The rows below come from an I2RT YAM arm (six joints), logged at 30 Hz.
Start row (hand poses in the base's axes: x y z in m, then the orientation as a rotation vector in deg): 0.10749 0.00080 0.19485 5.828 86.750 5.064
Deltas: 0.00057 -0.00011 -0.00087 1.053 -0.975 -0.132; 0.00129 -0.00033 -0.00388 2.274 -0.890 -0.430; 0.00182 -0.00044 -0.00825 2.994 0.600 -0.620; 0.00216 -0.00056 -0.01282 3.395 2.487 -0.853; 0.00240 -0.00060 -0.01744 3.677 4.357 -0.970; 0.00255 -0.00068 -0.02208 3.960 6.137 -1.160; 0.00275 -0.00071 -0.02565 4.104 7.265 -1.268; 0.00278 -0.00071 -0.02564 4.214 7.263 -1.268; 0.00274 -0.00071 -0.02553 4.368 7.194 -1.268; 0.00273 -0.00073 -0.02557 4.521 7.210 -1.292; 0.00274 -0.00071 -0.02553 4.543 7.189 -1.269; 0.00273 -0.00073 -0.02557 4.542 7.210 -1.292; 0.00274 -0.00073 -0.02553 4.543 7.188 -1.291; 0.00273 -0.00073 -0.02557 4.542 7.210 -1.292
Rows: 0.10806 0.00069 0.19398 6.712 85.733 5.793; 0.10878 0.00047 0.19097 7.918 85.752 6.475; 0.10931 0.00036 0.18660 8.732 87.196 6.815; 0.10965 0.00024 0.18203 9.352 89.046 6.865; 0.10989 0.00020 0.17741 9.792 90.891 6.918; 0.11004 0.00012 0.17277 10.284 92.641 6.915; 0.11024 0.00009 0.16920 10.560 93.753 6.896; 0.11027 0.00009 0.16921 10.649 93.745 6.981; 0.11023 0.00009 0.16932 10.770 93.668 7.102; 0.11022 0.00007 0.16928 10.914 93.675 7.199; 0.11023 0.00009 0.16932 10.913 93.654 7.236; 0.11022 0.00007 0.16928 10.931 93.674 7.215; 0.11023 0.00007 0.16932 10.929 93.652 7.218; 0.11022 0.00007 0.16928 10.931 93.674 7.215
